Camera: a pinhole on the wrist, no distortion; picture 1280 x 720 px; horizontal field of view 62.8 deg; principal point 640.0 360.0 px. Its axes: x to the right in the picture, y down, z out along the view. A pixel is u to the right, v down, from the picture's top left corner.
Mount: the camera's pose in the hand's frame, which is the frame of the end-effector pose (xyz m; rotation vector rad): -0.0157 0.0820 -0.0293 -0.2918 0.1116 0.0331
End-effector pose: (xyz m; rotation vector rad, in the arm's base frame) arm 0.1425 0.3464 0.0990 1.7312 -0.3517 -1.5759
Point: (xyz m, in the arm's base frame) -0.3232 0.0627 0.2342
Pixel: 535 186
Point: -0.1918 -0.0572 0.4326
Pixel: 483 679
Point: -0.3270 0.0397 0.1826
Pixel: 628 143
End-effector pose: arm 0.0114 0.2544 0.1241 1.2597 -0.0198 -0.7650
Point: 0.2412 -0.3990 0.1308
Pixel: outside the picture
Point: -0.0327 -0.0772 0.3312
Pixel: 723 155
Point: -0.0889 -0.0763 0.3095
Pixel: 626 27
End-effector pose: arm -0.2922 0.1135 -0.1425 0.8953 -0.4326 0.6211
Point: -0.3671 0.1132 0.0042
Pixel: 900 476
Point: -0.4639 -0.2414 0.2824
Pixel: 570 256
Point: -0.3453 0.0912 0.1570
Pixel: 1130 533
